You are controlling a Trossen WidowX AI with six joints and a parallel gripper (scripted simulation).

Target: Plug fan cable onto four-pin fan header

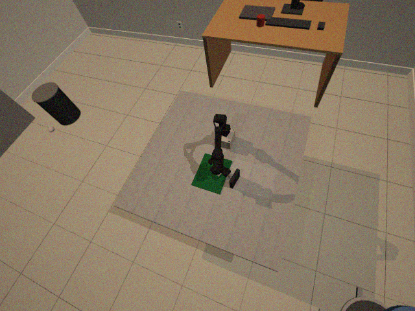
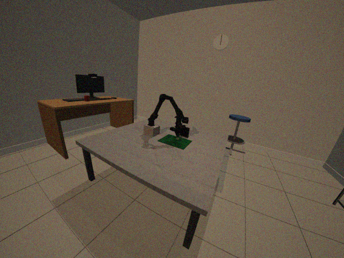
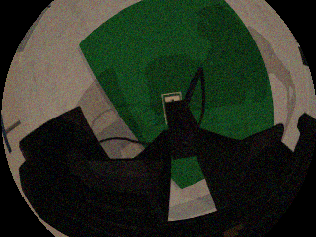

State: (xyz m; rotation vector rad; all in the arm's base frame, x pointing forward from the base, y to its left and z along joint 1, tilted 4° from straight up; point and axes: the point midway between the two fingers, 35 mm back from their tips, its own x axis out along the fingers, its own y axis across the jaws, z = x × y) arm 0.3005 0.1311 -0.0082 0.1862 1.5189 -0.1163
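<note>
Right now the dark fan plug is 10 mm ahead of my gripper tip and 10 mm above it. From my gripper tip the other things lie so: green board (30 mm ahead, 60 mm to the right, 60 mm below); black fan (120 mm to the left, 20 mm above); pale four-pin header (10 mm ahead, 40 mm below).
</note>
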